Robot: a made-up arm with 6 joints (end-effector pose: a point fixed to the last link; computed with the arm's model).
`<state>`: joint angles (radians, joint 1 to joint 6).
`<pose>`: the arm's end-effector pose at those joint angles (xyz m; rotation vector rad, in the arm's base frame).
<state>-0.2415 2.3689 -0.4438 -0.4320 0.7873 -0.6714</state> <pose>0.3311 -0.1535 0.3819 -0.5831 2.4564 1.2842</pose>
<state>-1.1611 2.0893 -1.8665 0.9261 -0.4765 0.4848</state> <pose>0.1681 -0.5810 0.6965 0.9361 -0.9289 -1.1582</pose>
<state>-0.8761 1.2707 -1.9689 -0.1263 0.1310 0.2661</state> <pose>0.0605 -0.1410 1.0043 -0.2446 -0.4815 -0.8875</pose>
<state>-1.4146 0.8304 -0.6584 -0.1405 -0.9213 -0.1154</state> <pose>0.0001 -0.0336 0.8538 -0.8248 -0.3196 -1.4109</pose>
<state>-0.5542 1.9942 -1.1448 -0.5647 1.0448 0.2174</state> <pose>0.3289 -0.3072 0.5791 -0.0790 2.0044 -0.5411</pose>
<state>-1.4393 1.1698 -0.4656 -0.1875 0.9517 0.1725</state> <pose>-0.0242 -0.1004 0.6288 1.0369 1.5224 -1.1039</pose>
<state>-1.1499 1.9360 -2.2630 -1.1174 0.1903 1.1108</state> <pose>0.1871 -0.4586 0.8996 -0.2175 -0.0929 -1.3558</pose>
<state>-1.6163 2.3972 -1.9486 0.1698 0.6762 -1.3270</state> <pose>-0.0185 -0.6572 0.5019 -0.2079 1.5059 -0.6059</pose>
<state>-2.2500 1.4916 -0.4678 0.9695 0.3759 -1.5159</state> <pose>-0.1153 -0.1958 0.5862 0.8144 1.0226 -1.3110</pose>
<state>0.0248 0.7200 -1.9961 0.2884 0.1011 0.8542</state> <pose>-0.2057 -0.0740 0.9422 0.7812 -1.0133 0.6958</pose>
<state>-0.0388 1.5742 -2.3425 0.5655 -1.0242 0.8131</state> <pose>0.1751 -0.1362 1.0270 1.0045 -1.7341 0.5832</pose>
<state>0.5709 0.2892 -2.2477 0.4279 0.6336 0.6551</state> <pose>-0.3531 -0.2884 0.7533 0.7869 -1.0089 1.2935</pose>
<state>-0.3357 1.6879 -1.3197 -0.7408 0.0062 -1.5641</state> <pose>0.4216 -0.1458 0.7738 -2.4020 0.5855 0.0404</pose>
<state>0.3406 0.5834 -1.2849 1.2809 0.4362 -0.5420</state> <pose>-0.0932 -0.0615 0.8081 0.4108 -0.3320 0.9112</pose>
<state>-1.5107 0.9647 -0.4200 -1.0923 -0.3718 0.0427</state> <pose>0.0793 -0.1273 0.7235 -0.7557 0.9444 -0.9657</pose>
